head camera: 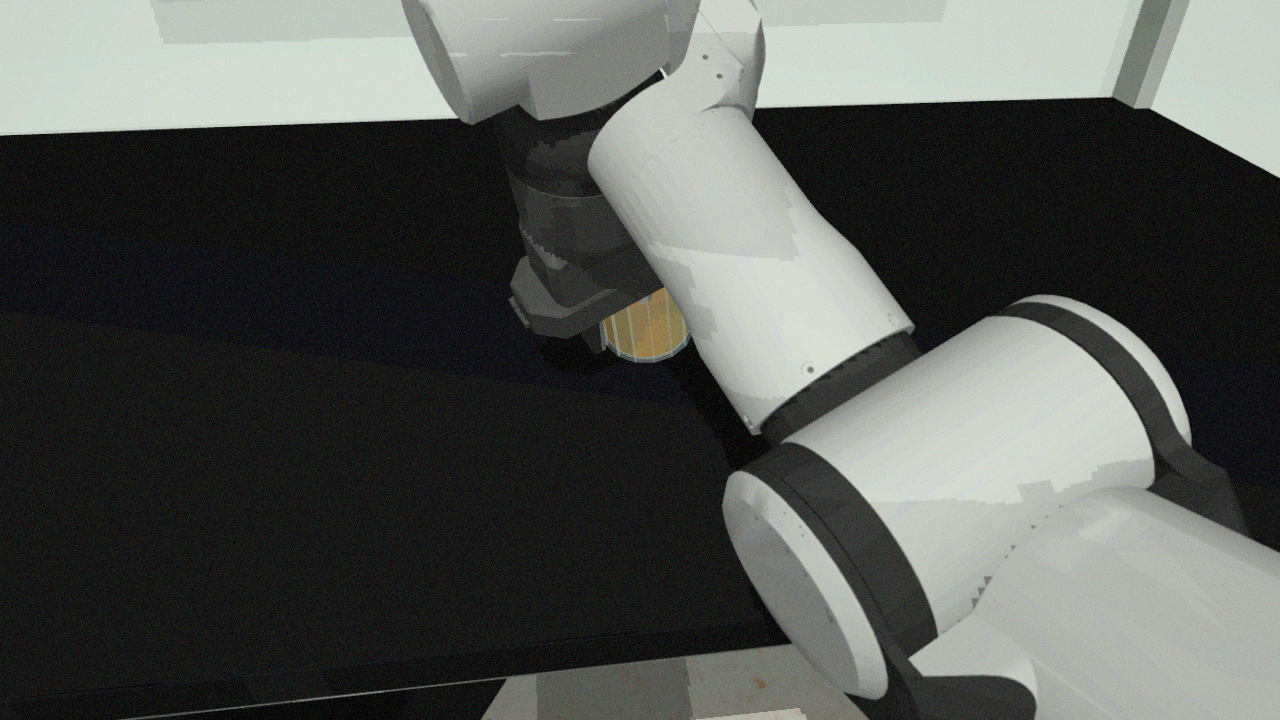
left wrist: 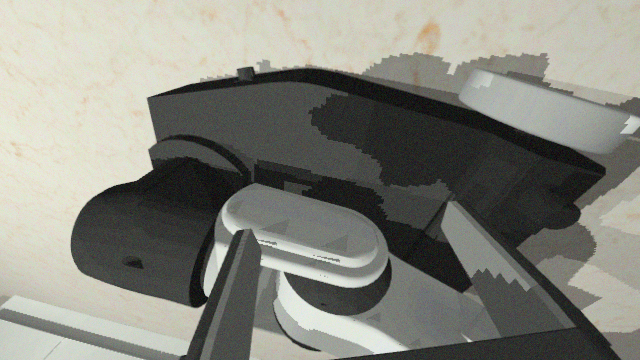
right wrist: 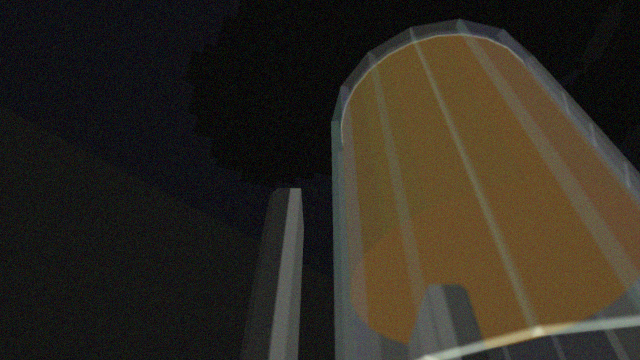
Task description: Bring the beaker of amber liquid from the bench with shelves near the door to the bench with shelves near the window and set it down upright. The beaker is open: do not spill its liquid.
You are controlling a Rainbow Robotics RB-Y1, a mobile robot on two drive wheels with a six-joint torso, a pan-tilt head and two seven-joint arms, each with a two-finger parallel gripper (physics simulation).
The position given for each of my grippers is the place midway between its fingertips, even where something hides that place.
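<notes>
A clear beaker of amber liquid (head camera: 652,329) is here, and I see the clear beaker of amber liquid (right wrist: 475,202) again, though in the left wrist view the clear beaker of amber liquid is out of frame. There is a black bench (head camera: 279,435) too, and the right wrist view gives me the black bench (right wrist: 146,146) as well. I also see my left gripper (left wrist: 349,227) and my right gripper (right wrist: 350,208).
</notes>
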